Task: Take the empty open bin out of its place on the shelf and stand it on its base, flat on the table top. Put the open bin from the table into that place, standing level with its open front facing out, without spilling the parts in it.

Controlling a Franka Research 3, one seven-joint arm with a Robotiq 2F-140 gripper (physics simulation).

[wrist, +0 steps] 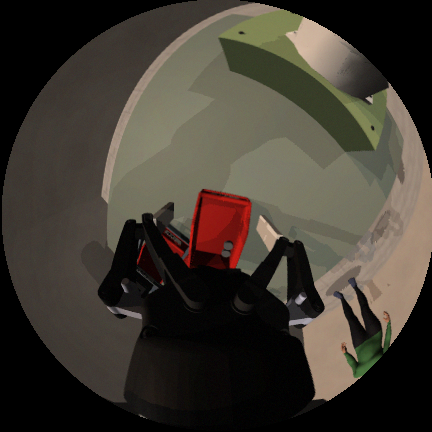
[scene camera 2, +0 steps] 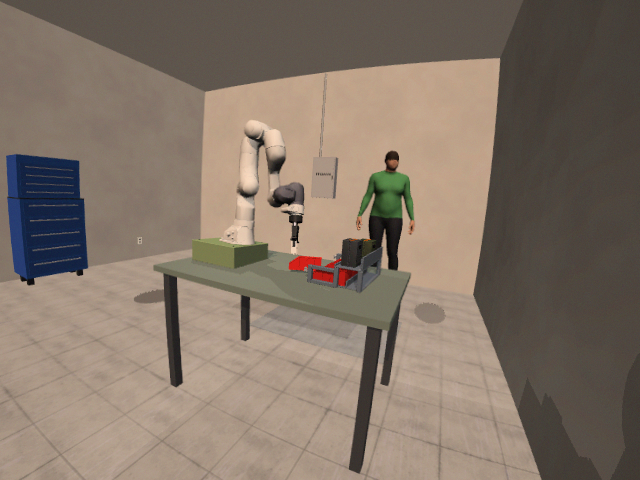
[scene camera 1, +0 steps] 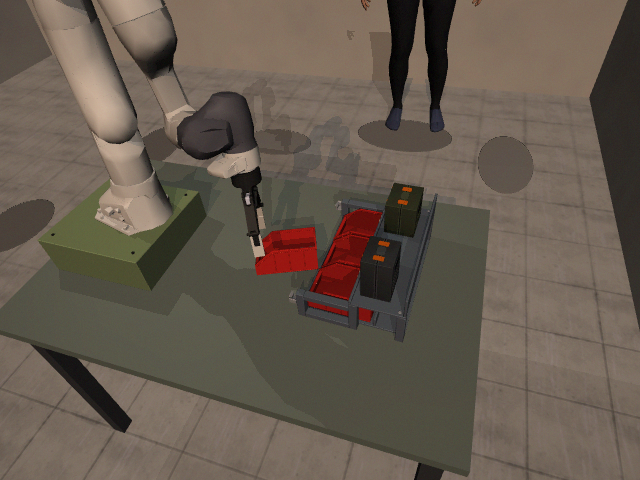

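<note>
A red open bin (scene camera 1: 289, 259) (scene camera 2: 305, 263) (wrist: 215, 220) stands on its base on the table, its low front toward the robot base. Two small grey round parts (wrist: 227, 249) lie in it. My gripper (scene camera 1: 260, 234) (scene camera 2: 294, 249) (wrist: 216, 215) is open, with nothing held. It points down at that bin's low front end, with one finger on each side in the wrist view. The grey shelf (scene camera 1: 353, 311) (scene camera 2: 336, 276) holds a row of three red bins (scene camera 1: 337, 280) (scene camera 2: 323, 274) (wrist: 155, 260), side by side. Their insides are too unclear to tell which is empty.
A dark grey box (scene camera 1: 378, 271) (scene camera 2: 352, 253) and a dark green box (scene camera 1: 403, 211) stand on top of the shelf. The green block (scene camera 1: 77, 240) (scene camera 2: 211, 253) (wrist: 295, 85) under the robot base is at the left. A person (scene camera 2: 390, 196) (wrist: 367, 345) stands behind the table.
</note>
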